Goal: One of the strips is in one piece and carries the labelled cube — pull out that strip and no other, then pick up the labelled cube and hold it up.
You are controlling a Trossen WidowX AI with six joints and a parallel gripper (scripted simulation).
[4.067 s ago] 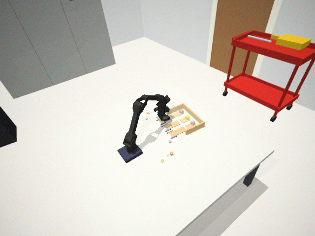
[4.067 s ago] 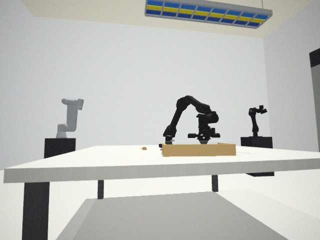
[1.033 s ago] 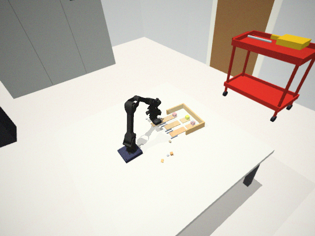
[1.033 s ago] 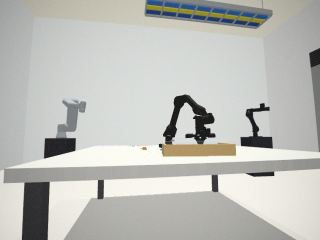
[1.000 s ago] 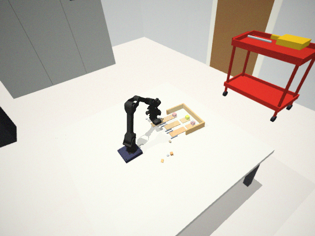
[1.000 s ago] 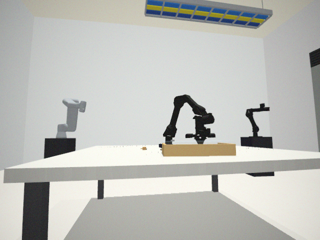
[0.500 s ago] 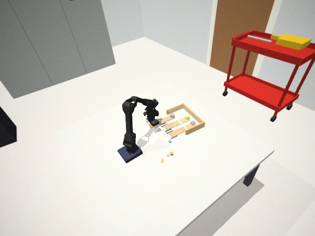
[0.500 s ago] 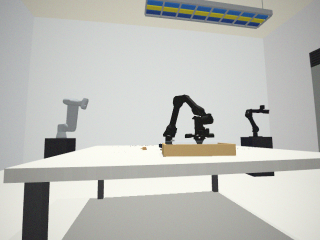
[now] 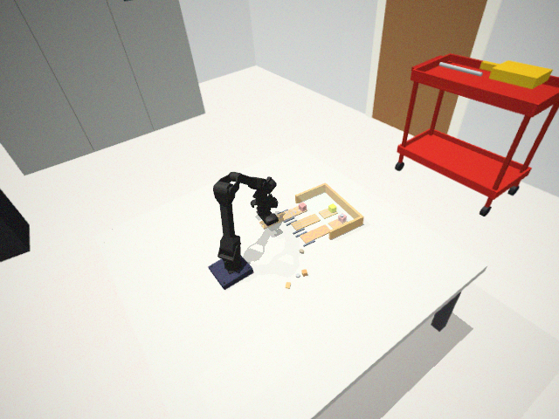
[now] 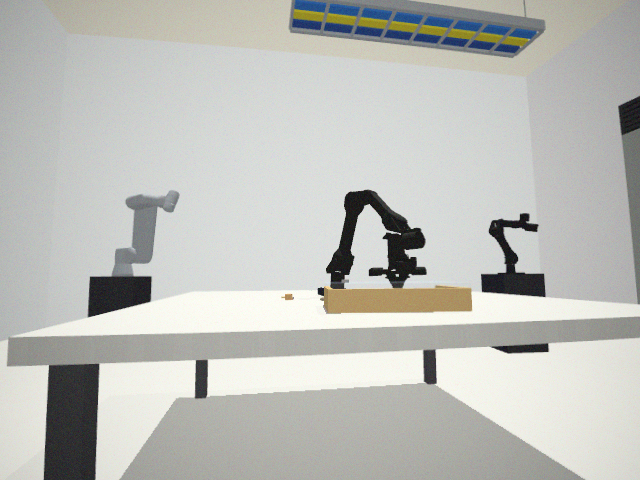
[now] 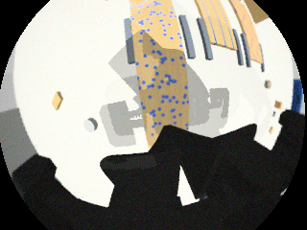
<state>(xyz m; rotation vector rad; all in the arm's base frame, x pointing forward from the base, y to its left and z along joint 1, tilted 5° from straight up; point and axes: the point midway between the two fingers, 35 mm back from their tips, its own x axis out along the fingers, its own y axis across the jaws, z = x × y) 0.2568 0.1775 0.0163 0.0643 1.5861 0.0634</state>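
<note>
The strip lies 100 mm ahead of my gripper tip.
</note>
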